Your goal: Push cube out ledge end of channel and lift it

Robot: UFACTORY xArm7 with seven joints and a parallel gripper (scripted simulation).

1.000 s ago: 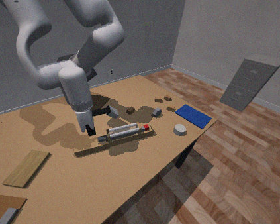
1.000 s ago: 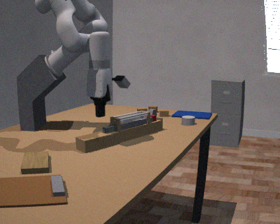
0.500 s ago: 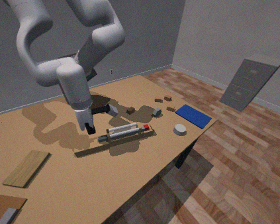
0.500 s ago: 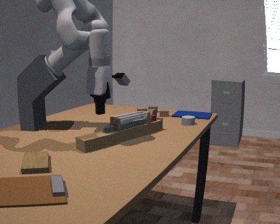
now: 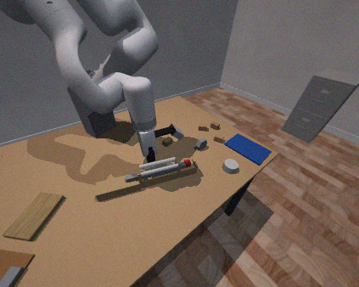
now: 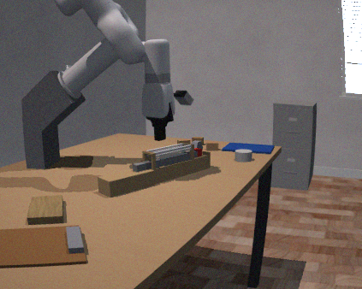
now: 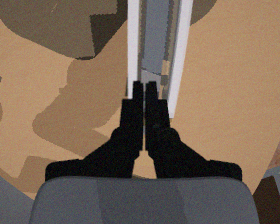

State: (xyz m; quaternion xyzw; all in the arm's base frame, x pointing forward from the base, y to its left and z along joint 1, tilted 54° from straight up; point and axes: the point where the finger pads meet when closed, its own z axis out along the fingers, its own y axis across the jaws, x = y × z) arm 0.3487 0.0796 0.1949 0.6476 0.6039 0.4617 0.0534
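My gripper is now 15 cm to the right of the red cube, 8 cm above it and 2 cm past it. From my hand the other things lie so: long wooden base (8 cm below, 3 cm to the left); grey block (27 cm to the left, 16 cm behind, 11 cm below); grey bar (8 cm below, 5 cm to the right, 2 cm ahead).
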